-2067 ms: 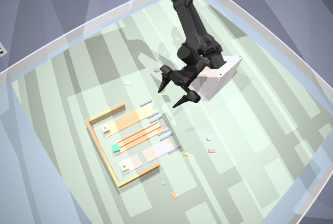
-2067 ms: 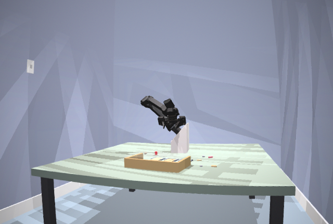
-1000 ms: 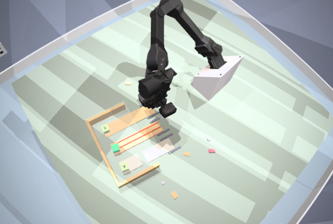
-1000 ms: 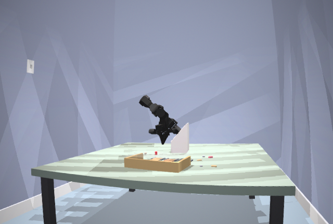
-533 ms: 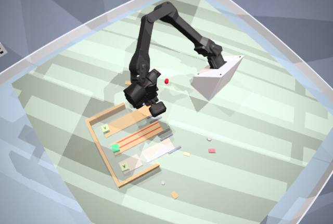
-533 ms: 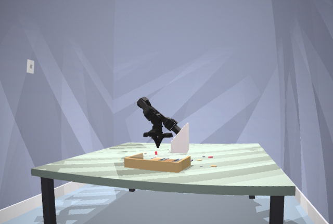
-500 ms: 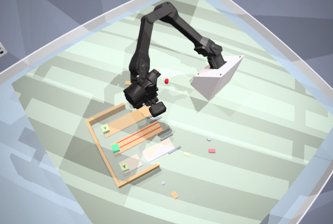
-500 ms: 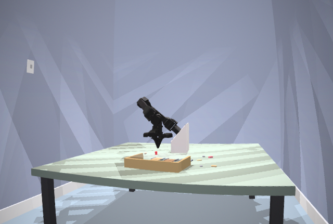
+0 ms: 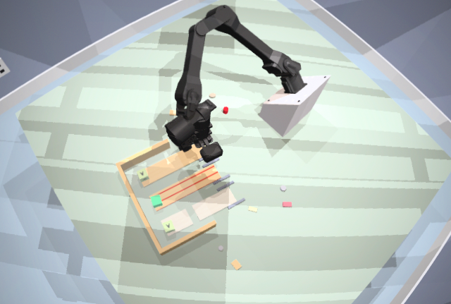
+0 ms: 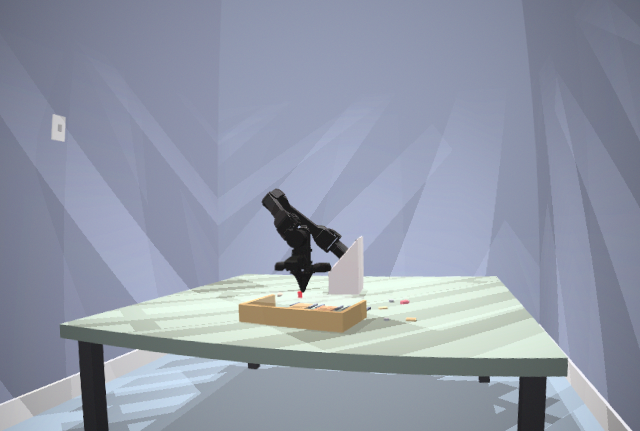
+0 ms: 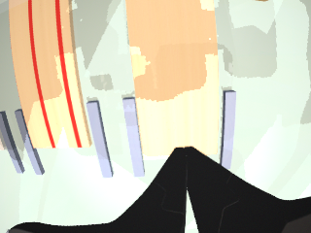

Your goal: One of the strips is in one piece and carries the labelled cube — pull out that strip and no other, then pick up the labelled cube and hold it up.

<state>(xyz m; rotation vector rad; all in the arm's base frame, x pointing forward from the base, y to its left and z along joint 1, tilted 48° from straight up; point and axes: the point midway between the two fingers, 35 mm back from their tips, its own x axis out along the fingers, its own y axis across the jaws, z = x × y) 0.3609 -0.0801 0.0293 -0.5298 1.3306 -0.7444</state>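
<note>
Now: gripper tip 100 mm short of the tan strip, 20 mm to the left of it and 50 mm above it. Round my gripper tip: red cylinder 170 mm behind, 60 mm to the right, 40 mm below; then pink block 100 mm behind, 330 mm to the left, 40 mm below.
</note>
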